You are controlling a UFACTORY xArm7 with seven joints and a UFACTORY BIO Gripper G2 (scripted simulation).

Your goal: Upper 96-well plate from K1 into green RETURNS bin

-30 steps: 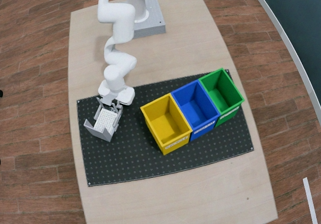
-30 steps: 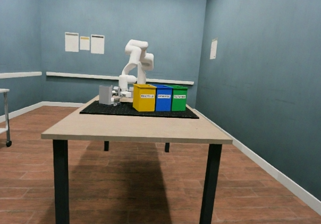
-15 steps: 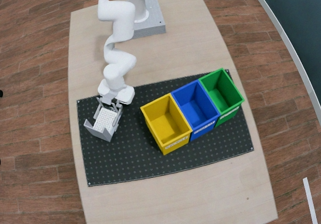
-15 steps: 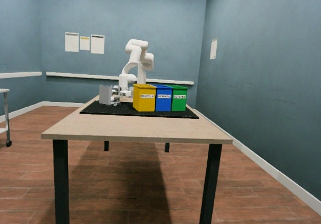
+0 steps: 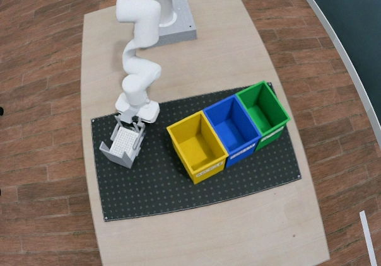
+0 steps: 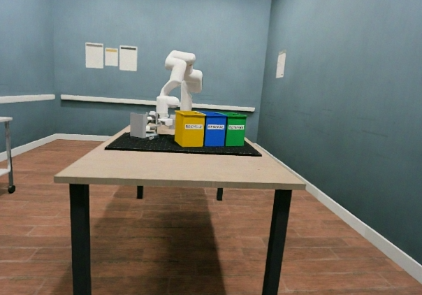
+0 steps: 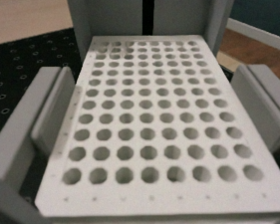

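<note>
Now: hand 50 cm to the right of the green returns bin, 6 cm past it and 2 cm below it. From my hand the other things lie so: yellow bin 27 cm to the left, 6 cm ahead, 2 cm above; then blue bin 39 cm to the left, 2 cm above.
</note>
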